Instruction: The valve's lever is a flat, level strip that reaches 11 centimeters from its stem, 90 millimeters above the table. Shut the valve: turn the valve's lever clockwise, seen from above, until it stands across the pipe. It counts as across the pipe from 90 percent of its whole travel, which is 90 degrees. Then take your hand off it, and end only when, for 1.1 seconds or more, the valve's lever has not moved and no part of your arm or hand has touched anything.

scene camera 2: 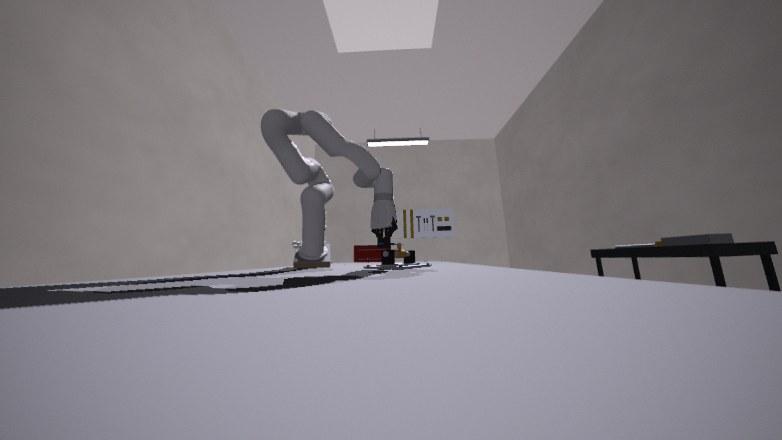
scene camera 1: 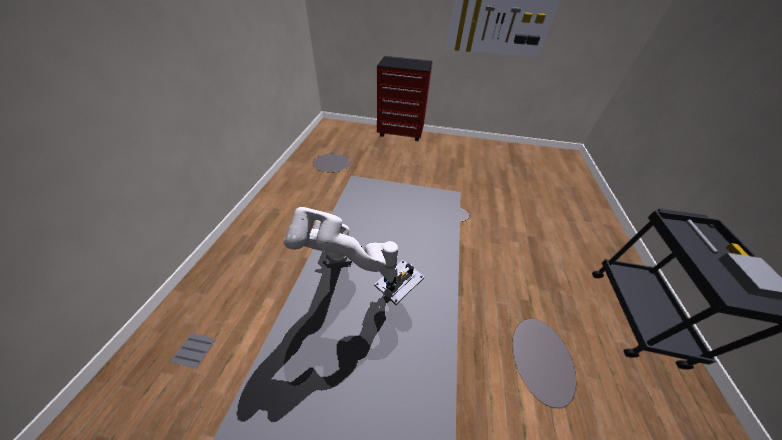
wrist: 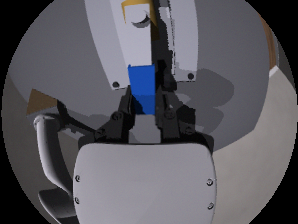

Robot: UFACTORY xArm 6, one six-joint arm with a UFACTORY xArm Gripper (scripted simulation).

Labels:
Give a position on a valve lever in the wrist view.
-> At 141, 70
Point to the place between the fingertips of my gripper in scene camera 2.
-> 384, 247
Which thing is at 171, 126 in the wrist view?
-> My gripper.

